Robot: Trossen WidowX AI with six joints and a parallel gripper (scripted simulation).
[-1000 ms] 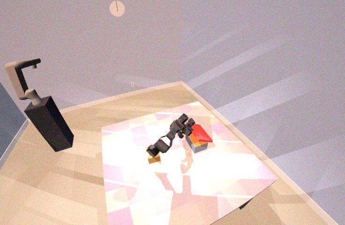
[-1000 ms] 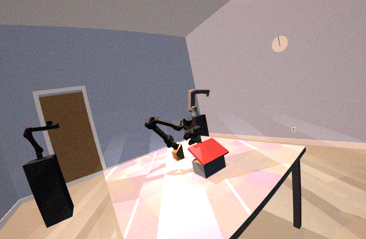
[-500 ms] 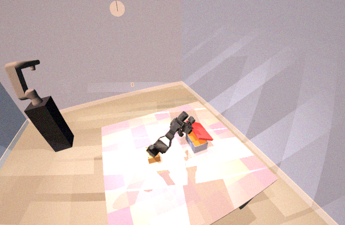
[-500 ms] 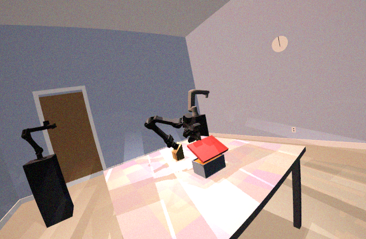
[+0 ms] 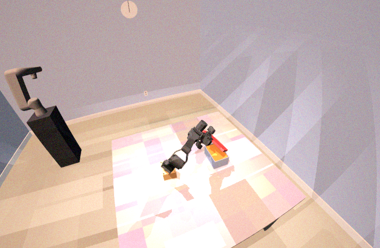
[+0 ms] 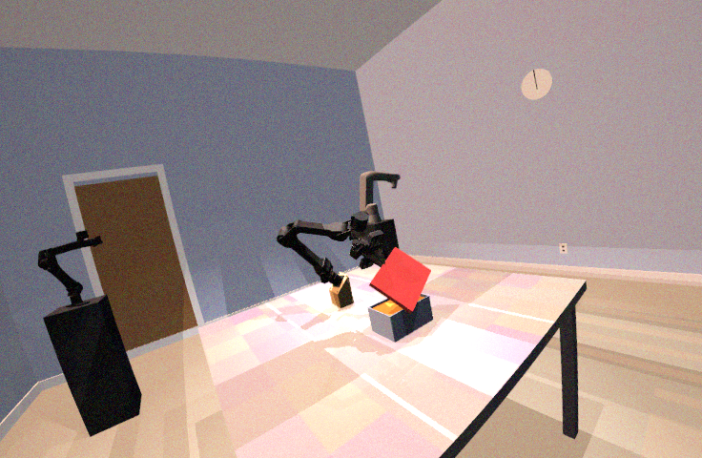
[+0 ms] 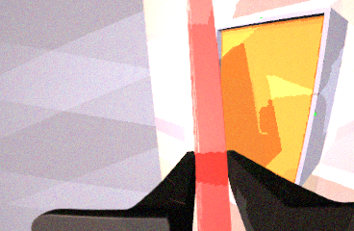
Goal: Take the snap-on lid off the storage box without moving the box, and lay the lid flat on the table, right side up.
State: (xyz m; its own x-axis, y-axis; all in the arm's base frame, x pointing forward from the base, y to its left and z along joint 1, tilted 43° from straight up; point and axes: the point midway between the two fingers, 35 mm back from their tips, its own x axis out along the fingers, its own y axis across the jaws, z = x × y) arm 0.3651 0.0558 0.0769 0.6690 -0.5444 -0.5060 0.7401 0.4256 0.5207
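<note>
Right now the red lid is 5 cm below my gripper tip, 5 cm ahead of it and 4 cm to the left of it. Round my gripper tip: storage box (18 cm below, 5 cm ahead).
</note>
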